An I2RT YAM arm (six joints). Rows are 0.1 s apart.
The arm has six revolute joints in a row. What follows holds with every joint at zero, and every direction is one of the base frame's.
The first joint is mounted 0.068 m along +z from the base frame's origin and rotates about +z.
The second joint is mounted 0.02 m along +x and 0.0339 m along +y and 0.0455 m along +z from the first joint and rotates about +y.
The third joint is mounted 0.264 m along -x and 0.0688 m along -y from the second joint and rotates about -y.
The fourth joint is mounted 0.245 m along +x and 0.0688 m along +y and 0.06 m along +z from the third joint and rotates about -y.
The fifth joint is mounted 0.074 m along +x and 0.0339 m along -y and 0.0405 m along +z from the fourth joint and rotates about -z.
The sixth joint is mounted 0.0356 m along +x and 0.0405 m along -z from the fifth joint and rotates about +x.
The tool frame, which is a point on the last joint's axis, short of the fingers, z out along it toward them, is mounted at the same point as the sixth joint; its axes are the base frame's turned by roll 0, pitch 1.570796 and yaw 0 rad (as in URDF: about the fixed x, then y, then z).
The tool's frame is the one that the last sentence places.
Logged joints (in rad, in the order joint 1, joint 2, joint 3, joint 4, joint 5, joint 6), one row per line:
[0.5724, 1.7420, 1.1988, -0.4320, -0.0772, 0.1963]
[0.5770, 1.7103, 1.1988, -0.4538, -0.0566, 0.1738]
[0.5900, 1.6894, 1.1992, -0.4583, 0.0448, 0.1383]
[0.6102, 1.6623, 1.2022, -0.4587, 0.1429, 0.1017]
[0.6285, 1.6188, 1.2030, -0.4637, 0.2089, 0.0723]
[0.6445, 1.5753, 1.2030, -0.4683, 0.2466, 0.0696]
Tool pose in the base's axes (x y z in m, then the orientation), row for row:
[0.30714, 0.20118, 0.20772, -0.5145, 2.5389, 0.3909]
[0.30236, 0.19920, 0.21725, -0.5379, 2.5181, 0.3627]
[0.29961, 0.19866, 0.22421, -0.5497, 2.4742, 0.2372]
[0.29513, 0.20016, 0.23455, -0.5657, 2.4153, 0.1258]
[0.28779, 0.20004, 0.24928, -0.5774, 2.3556, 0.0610]
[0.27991, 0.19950, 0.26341, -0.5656, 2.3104, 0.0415]
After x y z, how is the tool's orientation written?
As a rotation vector, in radians.
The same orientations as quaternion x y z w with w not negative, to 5 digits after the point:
[-0.18974, 0.93632, 0.14416, 0.25793]
[-0.19933, 0.93313, 0.13441, 0.26734]
[-0.20642, 0.92911, 0.08907, 0.29360]
[-0.21555, 0.92029, 0.04793, 0.32297]
[-0.22293, 0.90947, 0.02355, 0.35016]
[-0.22067, 0.90142, 0.01619, 0.37213]

